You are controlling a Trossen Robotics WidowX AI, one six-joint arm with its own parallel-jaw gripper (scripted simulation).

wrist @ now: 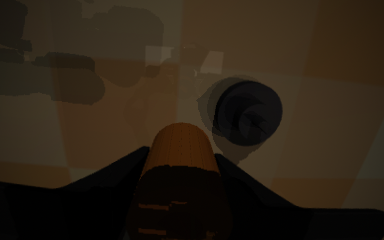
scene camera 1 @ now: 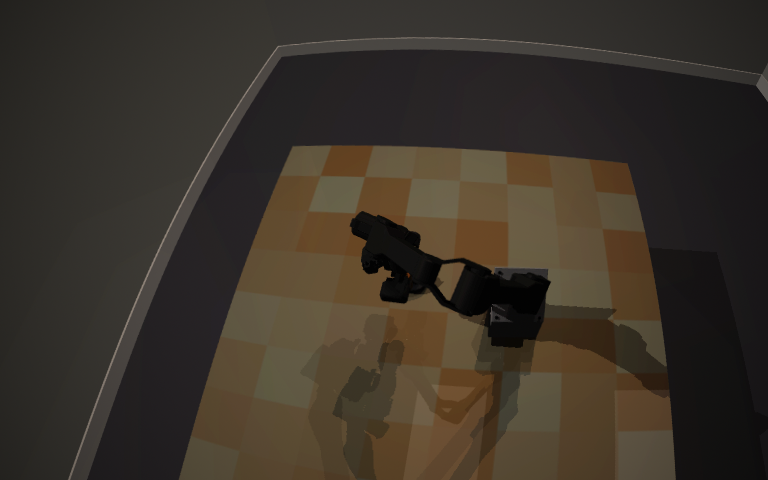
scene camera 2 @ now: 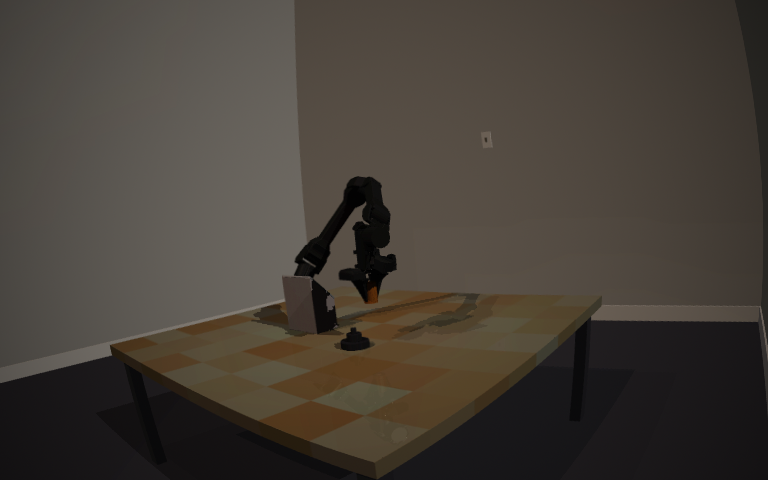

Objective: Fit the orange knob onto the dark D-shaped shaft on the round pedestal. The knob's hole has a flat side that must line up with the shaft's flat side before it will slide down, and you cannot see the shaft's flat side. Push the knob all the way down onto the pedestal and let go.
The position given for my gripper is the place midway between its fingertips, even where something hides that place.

My gripper (scene camera 2: 370,299) carries an orange knob. Further things: a shaft pedestal (wrist: 247,113).
My gripper also shows in the wrist view (wrist: 181,156) and in scene camera 1 (scene camera 1: 404,283).
